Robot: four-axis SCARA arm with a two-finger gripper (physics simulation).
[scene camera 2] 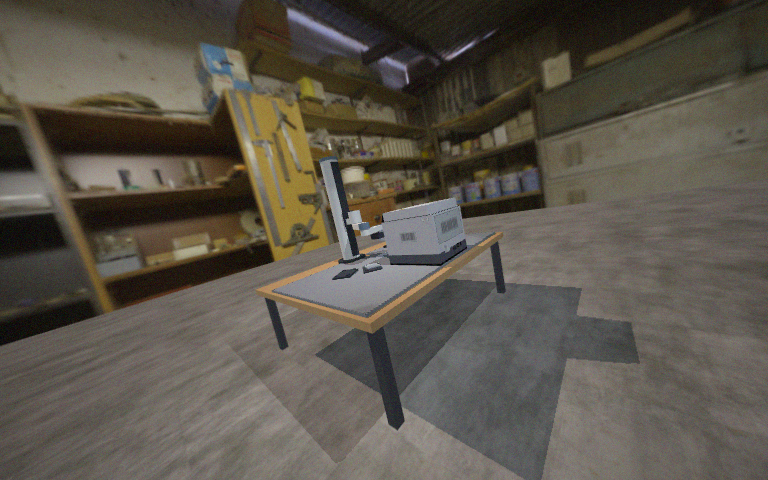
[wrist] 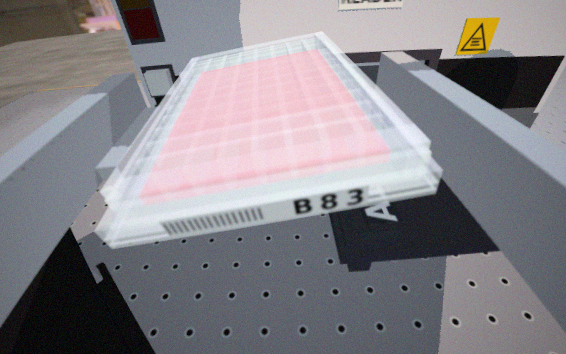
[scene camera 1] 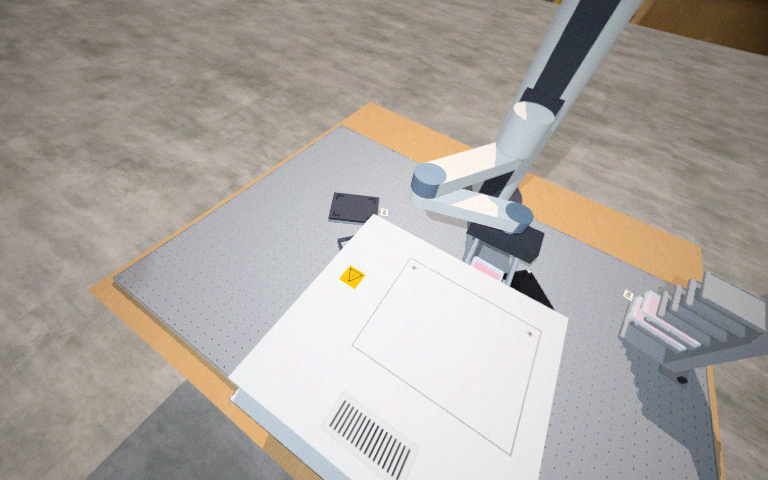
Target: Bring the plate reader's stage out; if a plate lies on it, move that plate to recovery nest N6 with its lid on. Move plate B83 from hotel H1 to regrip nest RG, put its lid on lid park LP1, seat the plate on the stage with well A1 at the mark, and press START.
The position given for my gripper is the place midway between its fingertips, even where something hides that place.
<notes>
I see my gripper (scene camera 1: 482, 283) and a reader stage (wrist: 435, 225).
My gripper also shows in the wrist view (wrist: 259, 84).
</notes>
